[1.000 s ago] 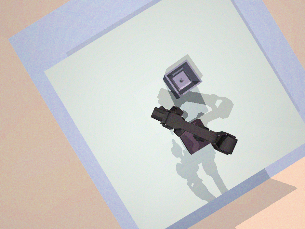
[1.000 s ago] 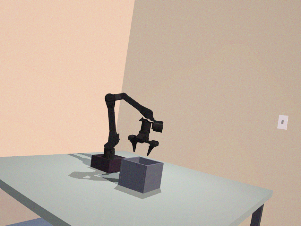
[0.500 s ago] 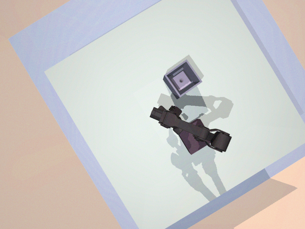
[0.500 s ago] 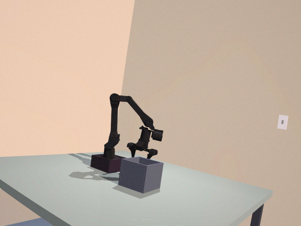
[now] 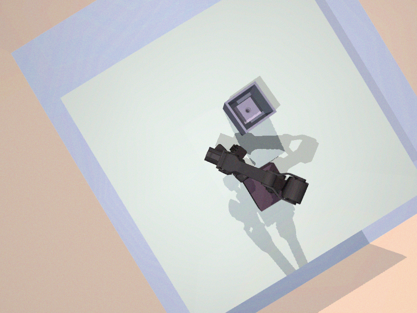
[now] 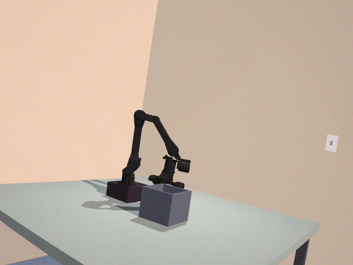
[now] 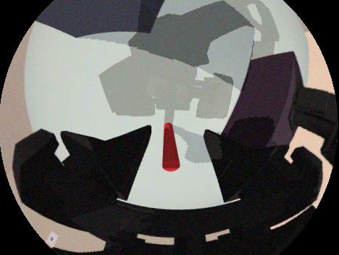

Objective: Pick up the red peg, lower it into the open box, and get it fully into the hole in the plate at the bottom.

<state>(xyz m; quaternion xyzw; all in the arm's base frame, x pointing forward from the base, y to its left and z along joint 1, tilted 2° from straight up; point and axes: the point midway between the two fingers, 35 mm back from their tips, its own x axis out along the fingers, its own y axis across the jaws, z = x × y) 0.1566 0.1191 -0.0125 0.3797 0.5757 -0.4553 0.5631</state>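
Right now my gripper tip is 1 cm to the right of the red peg and 1 cm short of it. The rest, counted from my gripper tip: plate 18 cm to the right, 17 cm ahead, 1 cm above.
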